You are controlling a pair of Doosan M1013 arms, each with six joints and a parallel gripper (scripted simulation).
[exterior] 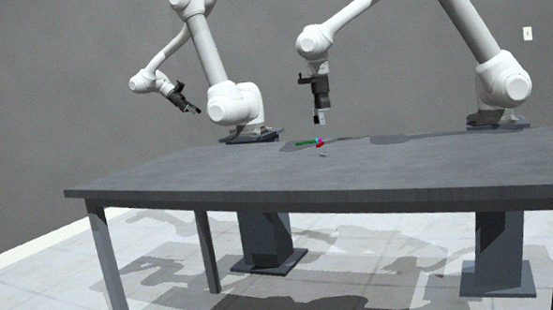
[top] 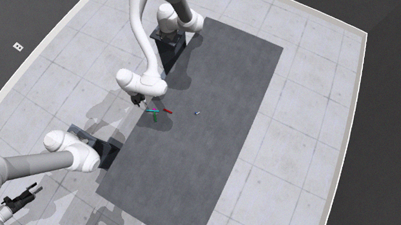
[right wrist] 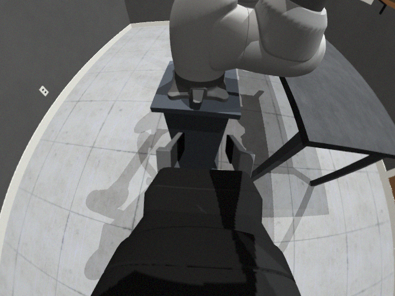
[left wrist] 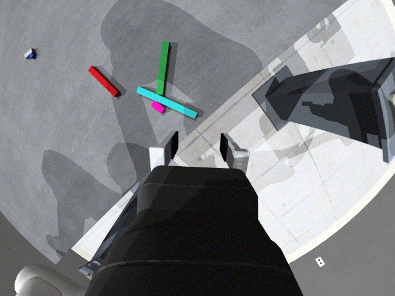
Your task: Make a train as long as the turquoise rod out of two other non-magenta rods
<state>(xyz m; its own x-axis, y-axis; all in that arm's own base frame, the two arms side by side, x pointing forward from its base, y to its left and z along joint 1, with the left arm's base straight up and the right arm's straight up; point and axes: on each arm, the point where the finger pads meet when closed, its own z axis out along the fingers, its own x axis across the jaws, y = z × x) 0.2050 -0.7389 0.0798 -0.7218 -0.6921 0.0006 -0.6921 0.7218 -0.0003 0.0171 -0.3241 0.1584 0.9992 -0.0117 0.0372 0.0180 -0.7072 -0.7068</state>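
Now: left hand 7 cm short of the turquoise rod, 7 cm above it and 1 cm to the right of it. The rest, counted from my left hand: magenta rod: 7 cm below, 7 cm ahead, 3 cm to the left; then green rod: 11 cm ahead, 7 cm below, 2 cm to the right; then red rod: 17 cm ahead, 7 cm to the left, 7 cm below.
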